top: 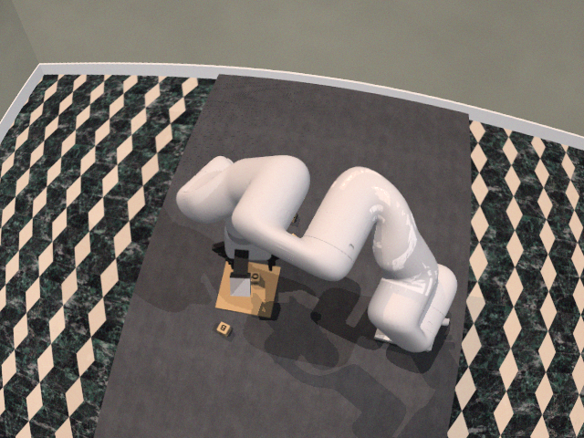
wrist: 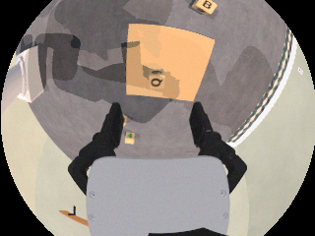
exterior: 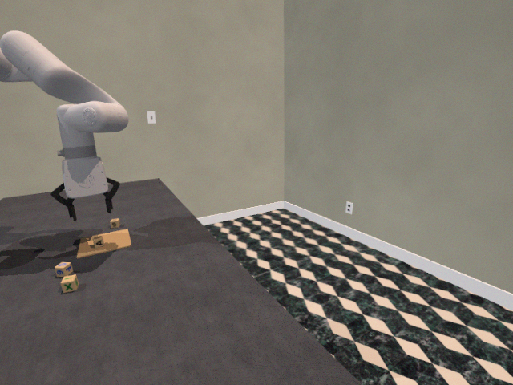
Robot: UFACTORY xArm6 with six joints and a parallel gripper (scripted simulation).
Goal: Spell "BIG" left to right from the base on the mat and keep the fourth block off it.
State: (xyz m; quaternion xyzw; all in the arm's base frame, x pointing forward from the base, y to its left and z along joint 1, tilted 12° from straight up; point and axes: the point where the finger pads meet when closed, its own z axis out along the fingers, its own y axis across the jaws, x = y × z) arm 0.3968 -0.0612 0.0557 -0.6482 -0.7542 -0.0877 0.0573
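Right now my hand is 2 cm short of the tan mat, 2 cm to the right of it and 11 cm above it. From my hand the other things lie so: B block 5 cm ahead, 15 cm to the left, 9 cm below; G block 7 cm behind, 12 cm to the right, 9 cm below.
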